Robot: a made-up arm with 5 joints.
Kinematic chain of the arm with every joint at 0, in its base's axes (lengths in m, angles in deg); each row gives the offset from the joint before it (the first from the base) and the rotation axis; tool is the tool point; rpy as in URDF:
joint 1: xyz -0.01 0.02 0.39 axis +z
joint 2: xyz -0.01 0 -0.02 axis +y
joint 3: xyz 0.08 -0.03 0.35 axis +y
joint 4: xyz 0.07 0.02 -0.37 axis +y
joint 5: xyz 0.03 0 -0.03 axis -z
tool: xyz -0.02 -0.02 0 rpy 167.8 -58.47 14.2
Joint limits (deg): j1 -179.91..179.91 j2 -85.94..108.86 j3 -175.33..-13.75 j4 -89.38..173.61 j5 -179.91..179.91
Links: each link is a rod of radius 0.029 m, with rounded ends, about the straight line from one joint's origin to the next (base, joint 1, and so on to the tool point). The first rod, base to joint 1, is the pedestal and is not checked.
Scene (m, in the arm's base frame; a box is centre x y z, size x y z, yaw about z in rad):
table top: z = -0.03
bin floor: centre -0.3 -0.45 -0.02 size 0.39 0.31 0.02 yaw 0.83
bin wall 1: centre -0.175 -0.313 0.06 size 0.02 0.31 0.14 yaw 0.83
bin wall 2: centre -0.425 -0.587 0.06 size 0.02 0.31 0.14 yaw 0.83
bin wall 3: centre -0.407 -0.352 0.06 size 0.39 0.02 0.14 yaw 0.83
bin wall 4: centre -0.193 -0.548 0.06 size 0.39 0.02 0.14 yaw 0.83
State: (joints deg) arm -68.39 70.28 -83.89 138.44 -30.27
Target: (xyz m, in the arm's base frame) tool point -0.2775 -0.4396 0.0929
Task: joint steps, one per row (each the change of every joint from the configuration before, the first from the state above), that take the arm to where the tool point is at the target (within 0.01 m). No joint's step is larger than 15 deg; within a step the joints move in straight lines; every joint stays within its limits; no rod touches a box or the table.
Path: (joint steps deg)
1: -12.00 -13.45 -12.44 -1.36 7.19
2: -11.93 -2.41 4.76 1.03 -2.39
3: -11.92 -2.41 4.76 1.02 -2.39
4: -11.93 -2.42 4.76 1.02 -2.40
5: 0.00 10.66 -6.94 -1.68 -0.42
6: 0.01 10.65 -6.95 -1.68 -0.42

